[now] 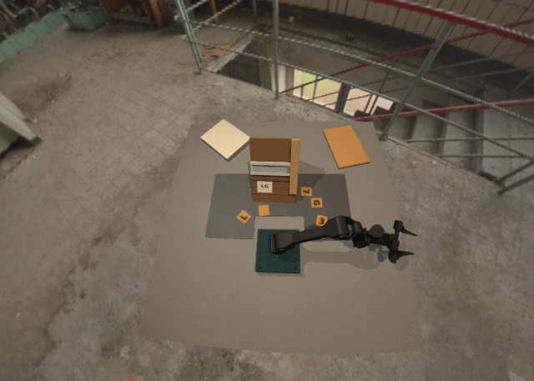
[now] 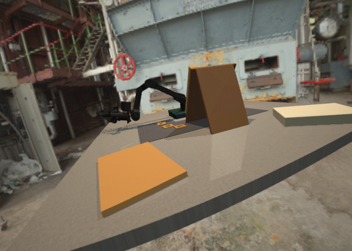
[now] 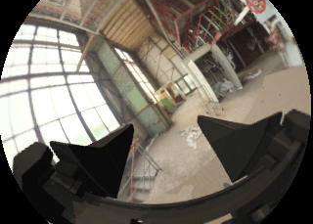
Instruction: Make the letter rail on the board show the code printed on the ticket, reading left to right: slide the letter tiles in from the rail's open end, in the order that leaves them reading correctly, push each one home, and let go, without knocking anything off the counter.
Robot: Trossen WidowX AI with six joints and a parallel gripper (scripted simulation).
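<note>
My gripper tip is 36 cm to the right of the orange tile marked g, 33 cm short of it and 13 cm above it. Round my gripper tip: 7 tile (40 cm to the left, 40 cm ahead, 13 cm below); then dark mat (57 cm to the left, 33 cm ahead, 13 cm below); then 3 tile (36 cm to the left, 22 cm ahead, 13 cm below).
</note>
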